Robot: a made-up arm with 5 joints. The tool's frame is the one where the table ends. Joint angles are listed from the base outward.
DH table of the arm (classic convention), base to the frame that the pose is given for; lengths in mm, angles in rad. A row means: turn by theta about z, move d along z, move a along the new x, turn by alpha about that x. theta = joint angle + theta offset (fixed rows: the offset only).
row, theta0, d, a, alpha
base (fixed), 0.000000, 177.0, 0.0, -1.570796
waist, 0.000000, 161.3, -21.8, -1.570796
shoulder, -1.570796, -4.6, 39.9, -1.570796
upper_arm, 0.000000, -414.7, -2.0, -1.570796
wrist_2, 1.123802, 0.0, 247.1, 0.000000
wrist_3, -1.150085, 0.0, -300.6, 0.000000
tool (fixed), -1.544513, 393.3, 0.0, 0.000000
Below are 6 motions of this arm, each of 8 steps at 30 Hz.
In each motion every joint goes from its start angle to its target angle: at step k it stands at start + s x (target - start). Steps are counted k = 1, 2, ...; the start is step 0. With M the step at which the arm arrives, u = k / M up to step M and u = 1 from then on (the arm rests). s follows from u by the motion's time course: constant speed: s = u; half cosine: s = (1 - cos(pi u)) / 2; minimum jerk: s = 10 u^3 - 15 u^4 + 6 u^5.
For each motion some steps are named. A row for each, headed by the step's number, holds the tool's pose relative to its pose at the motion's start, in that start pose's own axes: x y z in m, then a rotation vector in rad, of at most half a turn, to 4 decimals.
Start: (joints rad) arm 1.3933 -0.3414 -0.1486 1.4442 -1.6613
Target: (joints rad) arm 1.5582 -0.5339 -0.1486 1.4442 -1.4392
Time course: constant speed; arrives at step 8
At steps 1, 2, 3, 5, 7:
1: 0.0310 -0.0146 0.0065 0.0038 0.0167 0.0544
2: 0.0624 -0.0282 0.0119 0.0086 0.0332 0.1088
3: 0.0941 -0.0407 0.0163 0.0144 0.0495 0.1632
5: 0.1582 -0.0623 0.0219 0.0287 0.0814 0.2717
7: 0.2228 -0.0795 0.0234 0.0468 0.1121 0.3799

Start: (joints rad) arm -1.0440 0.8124 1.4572 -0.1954 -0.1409
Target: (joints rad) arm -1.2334 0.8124 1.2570 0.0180 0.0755
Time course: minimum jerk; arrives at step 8
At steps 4, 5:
4: 0.0748 -0.0461 -0.0008 -0.0282 -0.0175 0.2791
5: 0.1086 -0.0599 -0.0012 -0.0417 -0.0255 0.4042

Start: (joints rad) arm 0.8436 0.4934 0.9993 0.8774 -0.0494
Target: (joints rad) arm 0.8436 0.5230 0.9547 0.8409 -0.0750
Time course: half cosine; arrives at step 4
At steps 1, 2, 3, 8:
1: -0.0009 0.0052 0.0005 -0.0071 0.0023 -0.0115
2: -0.0031 0.0179 0.0015 -0.0243 0.0077 -0.0392
3: -0.0050 0.0308 0.0024 -0.0416 0.0127 -0.0671
8: -0.0058 0.0362 0.0027 -0.0487 0.0148 -0.0786

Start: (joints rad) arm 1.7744 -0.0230 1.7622 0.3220 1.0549
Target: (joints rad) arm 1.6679 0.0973 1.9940 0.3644 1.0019
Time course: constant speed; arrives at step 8
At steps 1, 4, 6, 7, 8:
1: -0.0195 -0.0001 -0.0057 -0.0062 -0.0305 0.0148
4: -0.0776 -0.0043 -0.0257 -0.0216 -0.1228 0.0612
6: -0.1157 -0.0102 -0.0414 -0.0291 -0.1847 0.0938
7: -0.1344 -0.0142 -0.0499 -0.0320 -0.2158 0.1106
8: -0.1529 -0.0188 -0.0588 -0.0343 -0.2469 0.1276

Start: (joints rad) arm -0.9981 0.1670 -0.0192 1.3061 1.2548
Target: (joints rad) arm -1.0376 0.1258 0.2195 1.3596 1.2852
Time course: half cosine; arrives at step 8
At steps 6, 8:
6: -0.0315 0.0905 -0.0105 -0.1943 -0.0822 0.1092
8: -0.0375 0.1058 -0.0140 -0.2278 -0.0955 0.1285

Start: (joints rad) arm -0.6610 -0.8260 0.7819 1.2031 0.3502
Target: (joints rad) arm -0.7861 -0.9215 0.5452 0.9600 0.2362
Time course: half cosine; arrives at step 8
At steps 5, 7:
5: 0.0231 0.0249 0.0406 -0.0329 0.2268 -0.1588
7: 0.0360 0.0392 0.0558 -0.0641 0.3136 -0.2201

